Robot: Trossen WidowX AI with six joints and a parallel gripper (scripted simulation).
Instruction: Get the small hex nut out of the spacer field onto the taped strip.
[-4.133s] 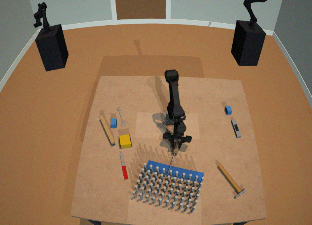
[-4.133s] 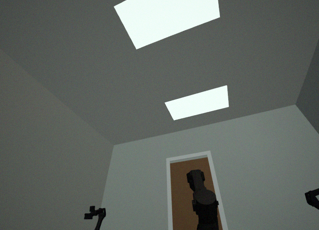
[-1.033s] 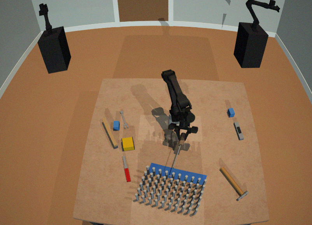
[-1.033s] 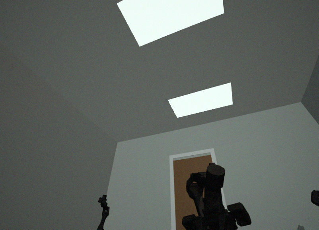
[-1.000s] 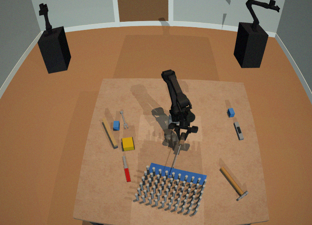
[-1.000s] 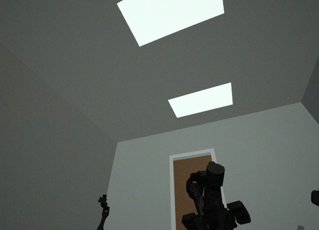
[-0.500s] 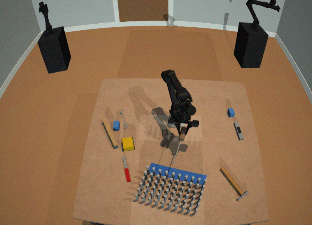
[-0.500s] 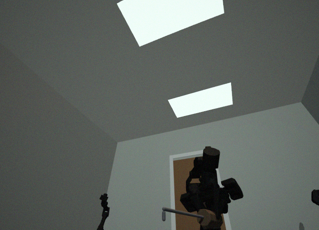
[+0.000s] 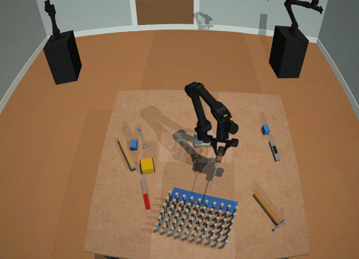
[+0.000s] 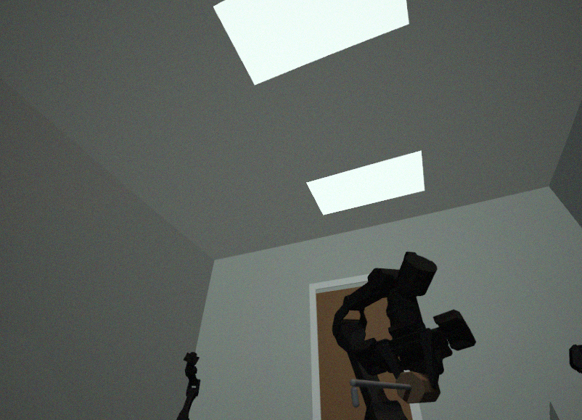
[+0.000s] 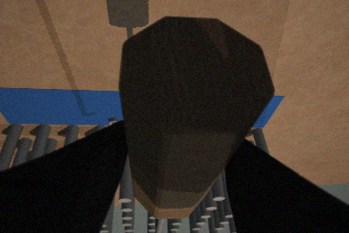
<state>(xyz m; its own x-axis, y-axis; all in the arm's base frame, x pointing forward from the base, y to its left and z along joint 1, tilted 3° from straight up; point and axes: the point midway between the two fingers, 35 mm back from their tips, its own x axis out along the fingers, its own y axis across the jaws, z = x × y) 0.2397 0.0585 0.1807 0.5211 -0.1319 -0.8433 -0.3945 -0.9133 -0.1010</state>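
My gripper tip is 90 mm short of the hook tool, 40 mm to the left of it and 10 mm above it. The rest, counted from my gripper tip: grey bar 420 mm to the left, 160 mm below, 80 mm behind; blue taped strip 190 mm ahead, 170 mm below, 100 mm to the right; hex nut 200 mm ahead, 170 mm below, 150 mm to the right.
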